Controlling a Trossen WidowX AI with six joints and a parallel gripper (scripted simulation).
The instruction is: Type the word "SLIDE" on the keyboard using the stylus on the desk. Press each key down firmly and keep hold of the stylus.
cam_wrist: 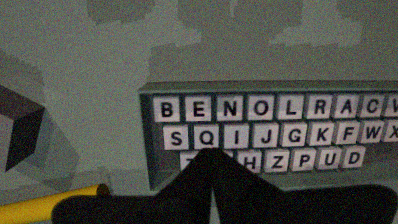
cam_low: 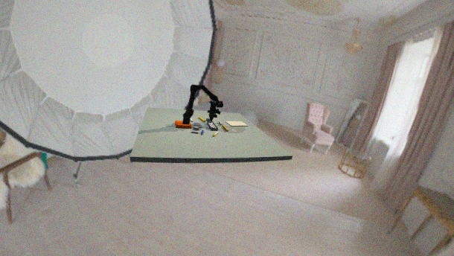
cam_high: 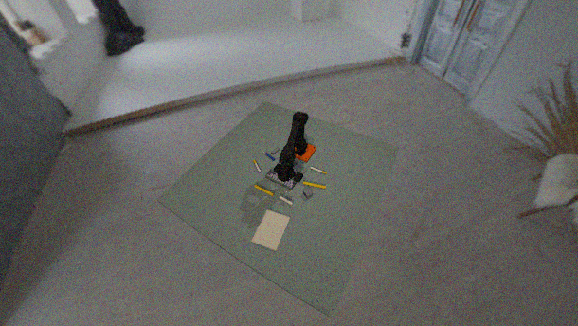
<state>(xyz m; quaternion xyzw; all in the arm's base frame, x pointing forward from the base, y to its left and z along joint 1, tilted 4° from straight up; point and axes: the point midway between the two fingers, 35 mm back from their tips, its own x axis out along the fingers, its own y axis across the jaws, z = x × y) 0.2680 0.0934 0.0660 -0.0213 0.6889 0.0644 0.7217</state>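
The blue stylus is 290 mm to the right of my gripper tip, 110 mm behind it and 30 mm below it. Round my gripper tip: whitish cylinder: 110 mm ahead, 70 mm to the left, 30 mm below; grey block: 150 mm to the left, 30 mm below, 10 mm behind; grey flat plate: 140 mm behind, 40 mm to the right, 40 mm below.
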